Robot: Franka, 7 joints.
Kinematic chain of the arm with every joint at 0, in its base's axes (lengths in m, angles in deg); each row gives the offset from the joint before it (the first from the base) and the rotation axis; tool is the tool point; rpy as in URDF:
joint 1: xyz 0 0 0.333 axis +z
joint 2: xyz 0 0 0 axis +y
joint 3: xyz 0 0 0.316 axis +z
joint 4: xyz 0.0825 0 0 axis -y
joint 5: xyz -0.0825 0 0.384 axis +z
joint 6: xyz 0 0 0 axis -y
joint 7: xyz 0.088 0 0 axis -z
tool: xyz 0 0 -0.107 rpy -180 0 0
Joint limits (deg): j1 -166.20..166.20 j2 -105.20..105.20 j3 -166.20..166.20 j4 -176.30..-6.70 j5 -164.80..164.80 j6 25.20..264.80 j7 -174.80..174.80
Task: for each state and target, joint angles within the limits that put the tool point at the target. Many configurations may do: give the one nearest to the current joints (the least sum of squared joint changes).
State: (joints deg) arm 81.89 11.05 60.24 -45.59 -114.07 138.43 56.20
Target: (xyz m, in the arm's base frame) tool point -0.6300 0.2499 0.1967
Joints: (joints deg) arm 114.15 55.47 50.38 -98.08 -114.37 141.86 56.20
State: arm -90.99 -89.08 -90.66 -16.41 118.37 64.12 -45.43
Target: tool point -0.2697 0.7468 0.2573
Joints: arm -80.75 -102.73 -94.44 -25.01 119.75 75.38 -45.43
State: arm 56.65 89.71 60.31 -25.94 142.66 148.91 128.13
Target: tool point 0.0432 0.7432 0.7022
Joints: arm 62.28 52.59 74.67 -32.40 146.59 166.34 128.13
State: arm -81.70 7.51 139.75 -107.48 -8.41 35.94 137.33
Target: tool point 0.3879 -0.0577 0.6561
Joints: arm -104.70 26.81 120.18 -90.18 -16.13 35.09 137.33
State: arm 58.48 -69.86 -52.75 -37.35 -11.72 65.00 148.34
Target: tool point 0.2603 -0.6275 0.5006
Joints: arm 76.60 -85.30 -67.92 -46.82 -15.74 61.79 148.34
